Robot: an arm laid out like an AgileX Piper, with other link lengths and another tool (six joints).
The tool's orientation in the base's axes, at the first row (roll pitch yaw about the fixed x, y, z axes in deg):
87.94, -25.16, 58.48
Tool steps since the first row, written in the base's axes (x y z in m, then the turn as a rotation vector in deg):
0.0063, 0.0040, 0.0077, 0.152, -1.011, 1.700
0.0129, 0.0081, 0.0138, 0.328, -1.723, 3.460
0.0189, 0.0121, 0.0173, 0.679, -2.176, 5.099
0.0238, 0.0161, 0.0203, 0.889, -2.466, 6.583
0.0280, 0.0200, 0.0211, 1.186, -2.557, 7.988
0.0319, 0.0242, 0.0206, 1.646, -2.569, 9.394
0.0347, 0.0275, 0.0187, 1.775, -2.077, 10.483
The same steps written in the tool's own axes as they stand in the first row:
0.0093, 0.0040, 0.0034, 0.015, 1.846, 0.725
0.0182, 0.0064, 0.0070, 0.297, 3.638, 1.312
0.0256, 0.0067, 0.0100, 0.810, 5.188, 1.904
0.0323, 0.0068, 0.0121, 1.317, 6.577, 2.285
0.0377, 0.0051, 0.0136, 1.984, 7.804, 2.630
0.0425, 0.0023, 0.0146, 2.791, 8.963, 3.070
0.0456, -0.0013, 0.0152, 3.694, 9.747, 2.951

